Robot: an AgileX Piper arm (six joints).
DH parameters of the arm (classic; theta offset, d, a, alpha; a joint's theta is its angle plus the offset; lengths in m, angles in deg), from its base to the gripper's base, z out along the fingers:
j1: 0 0.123 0 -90
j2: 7.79 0 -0.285 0
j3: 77.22 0 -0.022 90
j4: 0 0.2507 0 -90
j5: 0 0 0 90
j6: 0 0.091 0 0
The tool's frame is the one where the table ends.
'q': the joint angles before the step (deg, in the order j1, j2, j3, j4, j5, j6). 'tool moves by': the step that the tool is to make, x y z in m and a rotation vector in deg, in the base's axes. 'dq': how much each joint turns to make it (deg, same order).
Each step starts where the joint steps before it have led.
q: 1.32, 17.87, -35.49, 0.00, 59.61, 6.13
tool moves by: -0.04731, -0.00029, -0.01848, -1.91, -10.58, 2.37
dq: 0.38, -16.73, 3.93, 0.61, 2.29, -3.19
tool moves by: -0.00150, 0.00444, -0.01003, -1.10, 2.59, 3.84
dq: 0.10, -0.93, 1.44, 3.14, 2.24, -4.00
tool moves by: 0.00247, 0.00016, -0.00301, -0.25, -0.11, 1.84
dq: 1.50, 0.00, 0.92, 0.23, -0.99, -0.55
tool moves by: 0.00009, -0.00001, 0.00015, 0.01, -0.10, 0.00
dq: 0.01, 0.00, 0.00, -0.01, -0.10, 0.01
